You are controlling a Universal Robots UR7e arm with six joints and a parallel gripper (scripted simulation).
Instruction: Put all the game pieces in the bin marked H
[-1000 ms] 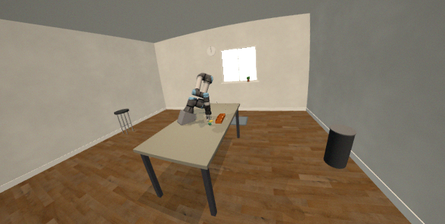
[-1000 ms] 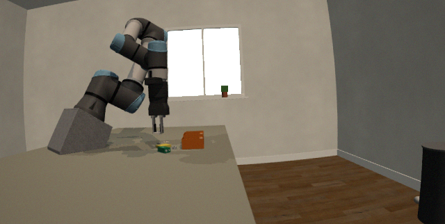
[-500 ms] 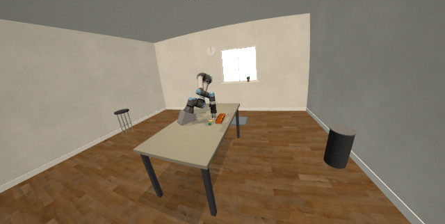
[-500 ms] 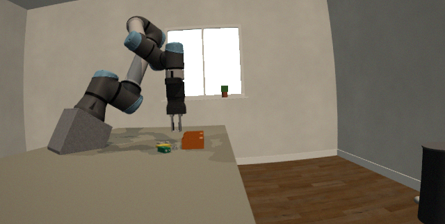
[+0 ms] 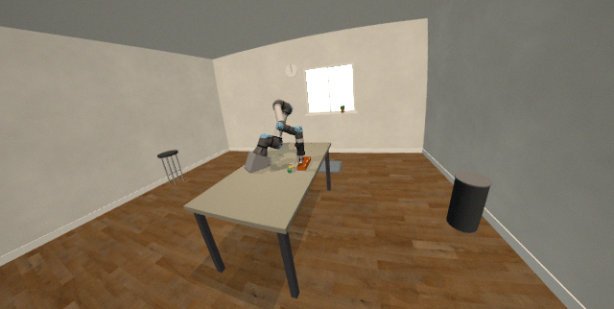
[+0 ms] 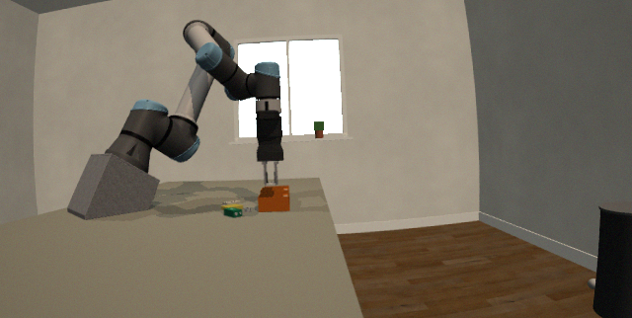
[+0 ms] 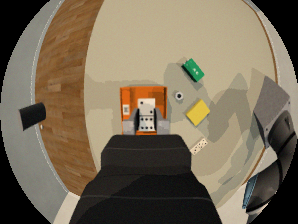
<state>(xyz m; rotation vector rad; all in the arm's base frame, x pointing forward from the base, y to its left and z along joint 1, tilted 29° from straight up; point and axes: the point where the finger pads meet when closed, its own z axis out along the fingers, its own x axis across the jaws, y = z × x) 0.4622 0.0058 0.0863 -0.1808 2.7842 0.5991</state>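
Right now my hand is 70 mm above the dark piece. Also, from my hand: orange bin: 80 mm to the left, 60 mm below, 10 mm behind; grey thing: 80 mm below, 60 mm behind, 40 mm to the right; white domino: 10 mm below.
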